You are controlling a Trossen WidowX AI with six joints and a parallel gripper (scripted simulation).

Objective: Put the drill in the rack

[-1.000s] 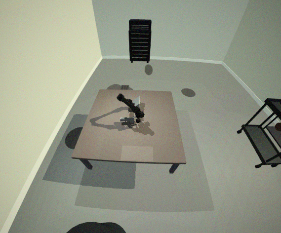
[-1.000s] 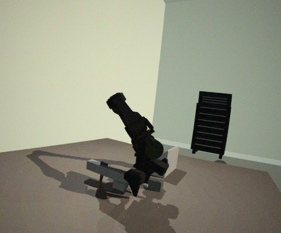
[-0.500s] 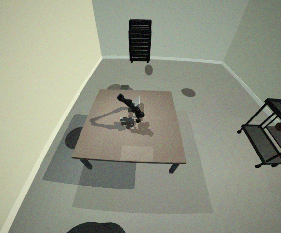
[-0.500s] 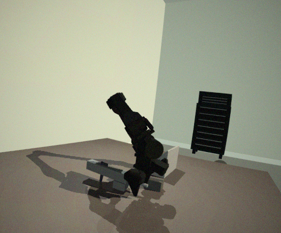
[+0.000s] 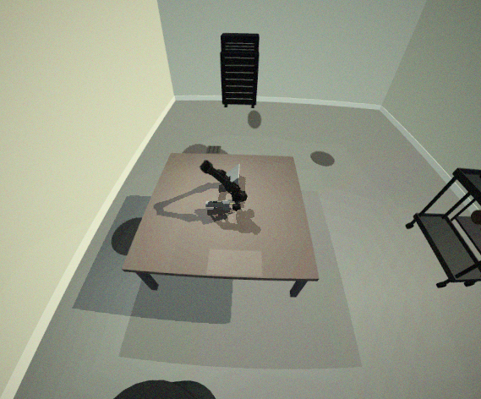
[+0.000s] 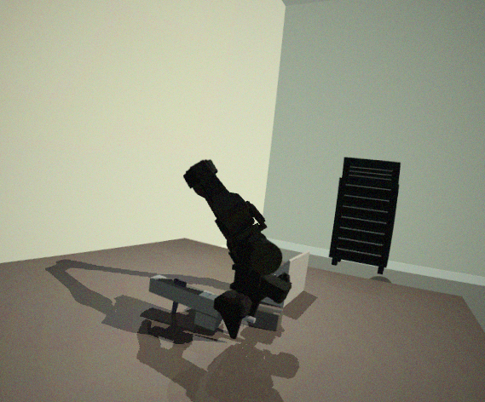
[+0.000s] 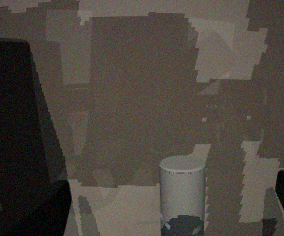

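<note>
Right now my gripper tip is 8 cm past the grey block, 2 cm to the right of it and 1 cm below it. Round my gripper tip: housing block: 1 cm ahead, 14 cm to the right, 3 cm above; then dark blue t-shaped key: 1 cm ahead, 16 cm to the right, 4 cm above.
</note>
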